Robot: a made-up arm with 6 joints. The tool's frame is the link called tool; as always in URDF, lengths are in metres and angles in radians. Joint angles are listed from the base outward.
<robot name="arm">
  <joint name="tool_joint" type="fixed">
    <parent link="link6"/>
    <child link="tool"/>
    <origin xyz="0 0 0" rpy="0 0 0"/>
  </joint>
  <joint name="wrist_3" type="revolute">
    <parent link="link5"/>
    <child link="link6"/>
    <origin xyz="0.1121 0 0" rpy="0 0 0"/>
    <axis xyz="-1 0 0"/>
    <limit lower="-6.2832" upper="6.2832"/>
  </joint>
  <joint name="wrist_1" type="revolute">
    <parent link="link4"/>
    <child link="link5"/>
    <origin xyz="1.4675 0 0" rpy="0 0 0"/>
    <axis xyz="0 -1 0"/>
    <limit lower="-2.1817" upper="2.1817"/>
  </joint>
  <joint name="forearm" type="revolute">
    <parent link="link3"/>
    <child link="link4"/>
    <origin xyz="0 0 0.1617" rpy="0 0 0"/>
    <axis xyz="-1 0 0"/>
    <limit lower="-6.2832" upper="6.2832"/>
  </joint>
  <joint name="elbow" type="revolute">
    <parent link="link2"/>
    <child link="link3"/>
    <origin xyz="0 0 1.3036" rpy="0 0 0"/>
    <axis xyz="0 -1 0"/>
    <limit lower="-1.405" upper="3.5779"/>
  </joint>
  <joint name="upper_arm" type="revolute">
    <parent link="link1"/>
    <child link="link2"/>
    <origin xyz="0.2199 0 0" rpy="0 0 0"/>
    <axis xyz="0 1 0"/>
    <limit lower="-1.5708" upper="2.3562"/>
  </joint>
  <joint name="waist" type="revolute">
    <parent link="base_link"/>
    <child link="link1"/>
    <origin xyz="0 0 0.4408" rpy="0 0 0"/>
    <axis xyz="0 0 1"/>
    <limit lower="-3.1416" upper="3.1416"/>
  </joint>
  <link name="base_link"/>
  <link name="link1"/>
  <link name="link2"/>
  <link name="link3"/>
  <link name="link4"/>
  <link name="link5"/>
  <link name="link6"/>
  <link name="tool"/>
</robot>
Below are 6 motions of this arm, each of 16 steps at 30 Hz.
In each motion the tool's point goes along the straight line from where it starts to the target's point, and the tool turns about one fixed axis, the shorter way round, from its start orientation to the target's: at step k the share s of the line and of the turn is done. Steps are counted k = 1, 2, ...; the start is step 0. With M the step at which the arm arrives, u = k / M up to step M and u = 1 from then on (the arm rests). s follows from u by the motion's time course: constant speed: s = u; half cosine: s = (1 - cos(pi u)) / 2; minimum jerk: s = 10 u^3 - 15 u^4 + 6 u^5.
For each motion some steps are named. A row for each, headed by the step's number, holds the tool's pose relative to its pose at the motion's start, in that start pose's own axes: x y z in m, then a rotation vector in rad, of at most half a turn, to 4 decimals.
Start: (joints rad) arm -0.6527 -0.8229 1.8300 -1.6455 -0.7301 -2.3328
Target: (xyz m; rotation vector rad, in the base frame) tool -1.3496 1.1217 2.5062 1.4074 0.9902 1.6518
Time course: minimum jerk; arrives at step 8
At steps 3, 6, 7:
3: -0.0309 0.1337 0.1494 0.0838 -0.0103 0.0326
6: -0.1006 0.4356 0.4866 0.2731 -0.0334 0.1062
7: -0.1104 0.4781 0.5340 0.2998 -0.0367 0.1166

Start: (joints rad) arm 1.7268 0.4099 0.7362 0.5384 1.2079 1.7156
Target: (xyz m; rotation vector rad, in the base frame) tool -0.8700 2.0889 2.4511 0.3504 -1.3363 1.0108
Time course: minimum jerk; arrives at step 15
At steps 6, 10, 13, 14, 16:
6: 0.1019 -0.0102 0.1224 0.3642 0.1747 0.0777
10: 0.2536 -0.0255 0.3047 0.9066 0.4349 0.1935
13: 0.3148 -0.0316 0.3783 1.1254 0.5399 0.2402
14: 0.3201 -0.0321 0.3846 1.1444 0.5490 0.2442
16: 0.3209 -0.0322 0.3857 1.1474 0.5505 0.2449

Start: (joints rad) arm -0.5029 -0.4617 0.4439 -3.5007 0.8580 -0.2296
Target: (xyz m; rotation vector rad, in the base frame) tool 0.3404 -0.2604 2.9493 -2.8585 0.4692 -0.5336
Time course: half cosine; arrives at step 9
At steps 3, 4, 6, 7, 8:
3: -0.0292 0.0048 -0.0266 -0.0530 0.0691 0.0099
4: -0.0482 0.0079 -0.0440 -0.0876 0.1142 0.0163
6: -0.0875 0.0143 -0.0798 -0.1590 0.2074 0.0296
7: -0.1030 0.0169 -0.0940 -0.1872 0.2441 0.0349
8: -0.1131 0.0185 -0.1032 -0.2056 0.2681 0.0383

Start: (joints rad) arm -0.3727 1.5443 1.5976 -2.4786 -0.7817 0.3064
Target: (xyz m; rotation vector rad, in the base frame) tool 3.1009 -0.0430 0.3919 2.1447 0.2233 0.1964
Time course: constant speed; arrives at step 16
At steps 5, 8, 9, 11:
5: 0.0366 -0.2799 -0.2076 0.0601 -0.0741 -0.1659
8: 0.0585 -0.4479 -0.3322 0.0961 -0.1185 -0.2654
9: 0.0658 -0.5039 -0.3737 0.1081 -0.1333 -0.2986
11: 0.0805 -0.6158 -0.4568 0.1322 -0.1630 -0.3649

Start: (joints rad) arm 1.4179 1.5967 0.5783 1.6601 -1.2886 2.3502
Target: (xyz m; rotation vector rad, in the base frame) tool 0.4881 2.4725 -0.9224 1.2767 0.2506 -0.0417
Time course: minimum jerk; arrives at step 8
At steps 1, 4, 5, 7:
1: 0.0006 -0.0020 -0.0014 -0.0011 0.0006 -0.0001
4: 0.0200 -0.0609 -0.0449 -0.0330 0.0202 -0.0036
5: 0.0290 -0.0883 -0.0651 -0.0478 0.0293 -0.0052
7: 0.0393 -0.1199 -0.0884 -0.0649 0.0398 -0.0071

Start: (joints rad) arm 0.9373 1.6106 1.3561 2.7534 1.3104 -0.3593
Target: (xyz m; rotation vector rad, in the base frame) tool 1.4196 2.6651 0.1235 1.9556 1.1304 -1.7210
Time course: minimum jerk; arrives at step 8
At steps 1, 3, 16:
1: 0.0015 -0.0055 0.0027 -0.0060 0.0044 0.0009
3: 0.0262 -0.0950 0.0465 -0.1024 0.0762 0.0155
16: 0.0954 -0.3452 0.1688 -0.3719 0.2767 0.0563

